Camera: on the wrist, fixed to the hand. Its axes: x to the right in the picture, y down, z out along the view.
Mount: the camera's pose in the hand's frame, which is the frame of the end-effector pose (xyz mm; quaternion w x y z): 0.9 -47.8 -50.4 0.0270 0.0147 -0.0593 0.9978
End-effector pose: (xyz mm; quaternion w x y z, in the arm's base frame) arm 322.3 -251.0 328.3 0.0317 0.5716 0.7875 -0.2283
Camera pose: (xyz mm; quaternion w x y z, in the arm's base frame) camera 288.9 -241.8 388.5 0.2669 0.7881 -0.5543 -0.0200
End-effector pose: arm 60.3 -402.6 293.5 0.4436 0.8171 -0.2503 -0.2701
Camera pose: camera 102.5 -350.5 275.4 0.2546 -0.2372 -0.8523 0.3905
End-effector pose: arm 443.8 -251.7 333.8 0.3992 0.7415 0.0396 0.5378
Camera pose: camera 420.1 -191.2 309.3 0.5344 -0.0973 0.7545 -0.3683
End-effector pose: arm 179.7 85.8 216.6 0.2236 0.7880 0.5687 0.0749
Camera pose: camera 120.0 112.2 240.4 0.0466 -0.5964 0.7831 -0.1700
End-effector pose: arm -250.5 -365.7 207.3 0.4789 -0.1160 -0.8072 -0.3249
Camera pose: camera -239.6 -434.3 204.9 0.2910 -0.8208 0.0608 0.4878
